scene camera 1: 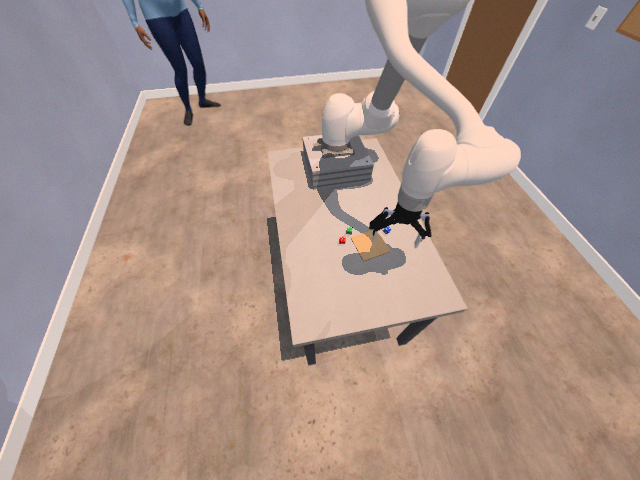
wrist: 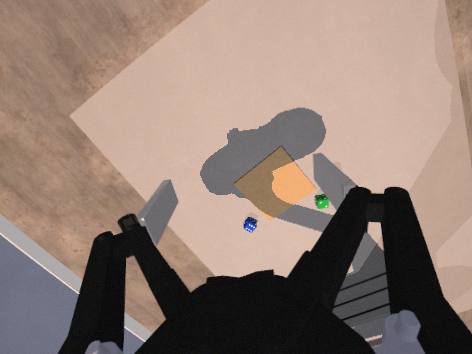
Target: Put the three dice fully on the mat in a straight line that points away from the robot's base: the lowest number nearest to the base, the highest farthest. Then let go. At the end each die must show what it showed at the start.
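Seen in the pictures: gripper, fingertip midpoint: (scene camera 1: 394, 242) (wrist: 241, 179); arm's base at its link origin: (scene camera 1: 335, 147).
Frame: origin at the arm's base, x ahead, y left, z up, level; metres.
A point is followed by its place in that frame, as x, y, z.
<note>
The orange square mat (scene camera 1: 366, 246) {0.611, 0.018, -0.111} (wrist: 295, 184) {0.582, -0.005, -0.111} lies flat on the table, partly in shadow. A blue die (scene camera 1: 387, 229) {0.548, 0.139, -0.089} (wrist: 250, 224) {0.550, 0.137, -0.090} lies off the mat, near its corner towards the base. A green die (scene camera 1: 349, 230) {0.520, -0.043, -0.089} (wrist: 321, 201) {0.523, -0.039, -0.089} lies off the mat on the other side. A red die (scene camera 1: 342, 240) {0.569, -0.089, -0.091} lies beside the green die, also off the mat; it does not show in the wrist view. The numbers on top are too small to read surely. My gripper (scene camera 1: 396, 239) {0.765, 0.037, 0.144} (wrist: 241, 179) {0.765, 0.037, 0.144} is wide open and empty, high above the table around the mat and blue die.
The arm's base stands on a grey ribbed block (scene camera 1: 341, 176) {0.189, -0.007, -0.047} (wrist: 365, 295) {0.189, -0.031, -0.055} at the far end of the table (scene camera 1: 330, 304) {0.855, -0.207, -0.115} (wrist: 165, 115) {0.866, 0.160, -0.115}. The arm and gripper cast dark shadows across the table and mat. A person (scene camera 1: 178, 46) stands by the back wall.
</note>
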